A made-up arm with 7 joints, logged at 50 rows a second.
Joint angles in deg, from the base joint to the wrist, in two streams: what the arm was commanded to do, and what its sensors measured. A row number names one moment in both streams.
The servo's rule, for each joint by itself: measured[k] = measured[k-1] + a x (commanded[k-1-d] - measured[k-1]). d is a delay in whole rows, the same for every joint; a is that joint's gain. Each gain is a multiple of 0.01, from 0.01 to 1. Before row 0 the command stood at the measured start. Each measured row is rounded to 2 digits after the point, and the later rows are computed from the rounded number. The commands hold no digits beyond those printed.
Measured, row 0:
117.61, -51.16, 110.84, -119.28, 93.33, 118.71, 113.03
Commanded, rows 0 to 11:
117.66, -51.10, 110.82, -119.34, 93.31, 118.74, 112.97
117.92, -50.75, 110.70, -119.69, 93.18, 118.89, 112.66
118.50, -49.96, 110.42, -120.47, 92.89, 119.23, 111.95
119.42, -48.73, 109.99, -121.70, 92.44, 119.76, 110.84
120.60, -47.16, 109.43, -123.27, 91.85, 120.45, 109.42
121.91, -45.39, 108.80, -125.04, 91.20, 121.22, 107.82
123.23, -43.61, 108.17, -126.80, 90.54, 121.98, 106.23
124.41, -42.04, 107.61, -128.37, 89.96, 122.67, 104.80
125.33, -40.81, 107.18, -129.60, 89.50, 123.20, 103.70
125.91, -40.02, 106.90, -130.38, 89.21, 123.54, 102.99
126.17, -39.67, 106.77, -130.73, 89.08, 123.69, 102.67
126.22, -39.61, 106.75, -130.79, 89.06, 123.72, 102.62
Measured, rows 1 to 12:
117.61, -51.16, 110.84, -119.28, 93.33, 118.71, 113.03
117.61, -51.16, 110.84, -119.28, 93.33, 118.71, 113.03
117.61, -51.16, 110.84, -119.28, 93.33, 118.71, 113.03
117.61, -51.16, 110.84, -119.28, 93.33, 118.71, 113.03
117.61, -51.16, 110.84, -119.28, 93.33, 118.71, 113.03
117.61, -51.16, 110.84, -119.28, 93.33, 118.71, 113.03
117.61, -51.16, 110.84, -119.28, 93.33, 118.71, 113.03
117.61, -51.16, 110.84, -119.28, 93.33, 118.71, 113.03
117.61, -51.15, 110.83, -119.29, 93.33, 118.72, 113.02
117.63, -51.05, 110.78, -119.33, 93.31, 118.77, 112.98
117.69, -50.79, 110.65, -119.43, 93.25, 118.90, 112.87
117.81, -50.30, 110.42, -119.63, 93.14, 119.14, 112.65
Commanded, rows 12 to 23:
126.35, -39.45, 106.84, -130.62, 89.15, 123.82, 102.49
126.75, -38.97, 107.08, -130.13, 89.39, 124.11, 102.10
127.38, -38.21, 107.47, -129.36, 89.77, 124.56, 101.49
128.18, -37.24, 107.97, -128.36, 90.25, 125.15, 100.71
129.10, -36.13, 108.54, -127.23, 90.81, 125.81, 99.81
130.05, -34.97, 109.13, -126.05, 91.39, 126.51, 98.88
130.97, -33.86, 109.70, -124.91, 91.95, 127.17, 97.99
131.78, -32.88, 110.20, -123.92, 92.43, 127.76, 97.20
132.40, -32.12, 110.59, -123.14, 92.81, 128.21, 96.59
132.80, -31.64, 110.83, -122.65, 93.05, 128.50, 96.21
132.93, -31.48, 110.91, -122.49, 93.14, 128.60, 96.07
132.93, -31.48, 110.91, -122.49, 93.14, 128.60, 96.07
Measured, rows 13 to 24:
118.01, -49.55, 110.07, -119.96, 92.96, 119.51, 112.29
118.28, -48.55, 109.63, -120.42, 92.71, 119.99, 111.80
118.63, -47.36, 109.12, -120.99, 92.41, 120.55, 111.19
119.03, -46.08, 108.59, -121.65, 92.07, 121.14, 110.49
119.47, -44.82, 108.10, -122.37, 91.71, 121.72, 109.74
119.92, -43.67, 107.68, -123.09, 91.36, 122.23, 109.00
120.36, -42.71, 107.36, -123.78, 91.04, 122.64, 108.30
120.77, -41.97, 107.15, -124.41, 90.76, 122.94, 107.68
121.16, -41.37, 107.04, -124.97, 90.53, 123.19, 107.11
121.55, -40.79, 107.05, -125.43, 90.37, 123.45, 106.56
121.96, -40.17, 107.20, -125.78, 90.29, 123.76, 106.00
122.40, -39.47, 107.47, -126.01, 90.28, 124.15, 105.42

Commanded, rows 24 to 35:
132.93, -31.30, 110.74, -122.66, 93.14, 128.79, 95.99
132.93, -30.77, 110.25, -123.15, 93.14, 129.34, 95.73
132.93, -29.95, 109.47, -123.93, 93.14, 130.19, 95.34
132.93, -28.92, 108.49, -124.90, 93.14, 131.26, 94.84
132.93, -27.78, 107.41, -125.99, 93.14, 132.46, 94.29
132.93, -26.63, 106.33, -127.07, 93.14, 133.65, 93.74
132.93, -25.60, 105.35, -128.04, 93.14, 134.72, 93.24
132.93, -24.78, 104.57, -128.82, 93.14, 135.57, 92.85
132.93, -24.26, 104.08, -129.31, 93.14, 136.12, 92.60
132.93, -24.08, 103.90, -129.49, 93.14, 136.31, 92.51
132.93, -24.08, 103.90, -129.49, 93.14, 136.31, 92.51
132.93, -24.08, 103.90, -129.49, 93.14, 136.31, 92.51
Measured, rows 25 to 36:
122.87, -38.67, 107.84, -126.12, 90.35, 124.61, 104.80
123.37, -37.78, 108.29, -126.11, 90.50, 125.14, 104.15
123.90, -36.84, 108.78, -126.00, 90.70, 125.71, 103.47
124.45, -35.89, 109.28, -125.81, 90.94, 126.28, 102.78
125.01, -34.99, 109.74, -125.57, 91.20, 126.82, 102.10
125.56, -34.19, 110.12, -125.31, 91.46, 127.29, 101.45
126.08, -33.54, 110.40, -125.06, 91.70, 127.66, 100.86
126.56, -33.05, 110.58, -124.83, 91.90, 127.92, 100.33
127.01, -32.63, 110.64, -124.63, 92.07, 128.16, 99.85
127.42, -32.18, 110.50, -124.50, 92.22, 128.49, 99.40
127.81, -31.64, 110.14, -124.45, 92.35, 128.97, 98.95
128.17, -30.99, 109.56, -124.49, 92.46, 129.61, 98.50

